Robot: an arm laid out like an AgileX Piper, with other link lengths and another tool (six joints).
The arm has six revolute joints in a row. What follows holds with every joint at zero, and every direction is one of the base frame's. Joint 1 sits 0.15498 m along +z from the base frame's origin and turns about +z. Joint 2 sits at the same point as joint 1 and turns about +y. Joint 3 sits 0.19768 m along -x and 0.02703 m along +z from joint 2 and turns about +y. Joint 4 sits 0.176 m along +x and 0.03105 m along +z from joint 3 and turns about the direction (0.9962, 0, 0.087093). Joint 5 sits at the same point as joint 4 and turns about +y. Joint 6 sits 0.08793 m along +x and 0.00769 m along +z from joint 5 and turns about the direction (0.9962, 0, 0.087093). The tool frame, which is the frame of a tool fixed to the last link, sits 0.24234 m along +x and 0.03 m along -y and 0.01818 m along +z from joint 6; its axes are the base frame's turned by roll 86.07, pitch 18.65 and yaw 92.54 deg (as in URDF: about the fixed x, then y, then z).
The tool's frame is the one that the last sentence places.
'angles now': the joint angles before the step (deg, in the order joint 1, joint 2, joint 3, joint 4, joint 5, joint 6). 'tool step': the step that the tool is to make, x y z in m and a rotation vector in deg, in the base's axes. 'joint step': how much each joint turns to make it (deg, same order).
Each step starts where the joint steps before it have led.
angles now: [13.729 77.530 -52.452 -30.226 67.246 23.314]
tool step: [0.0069 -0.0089 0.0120 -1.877 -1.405 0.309]
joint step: [-0.009 -0.596 -1.015 -2.138 0.804 -0.008]
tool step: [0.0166 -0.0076 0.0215 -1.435 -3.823 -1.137]
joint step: [0.014 0.015 -3.878 -2.343 1.378 1.282]
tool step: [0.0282 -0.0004 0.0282 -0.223 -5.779 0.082]
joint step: [-0.007 -0.018 -5.695 -1.611 0.260 0.111]
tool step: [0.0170 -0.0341 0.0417 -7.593 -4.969 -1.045]
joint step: [-0.375 -0.006 -1.387 -9.292 -0.022 2.675]
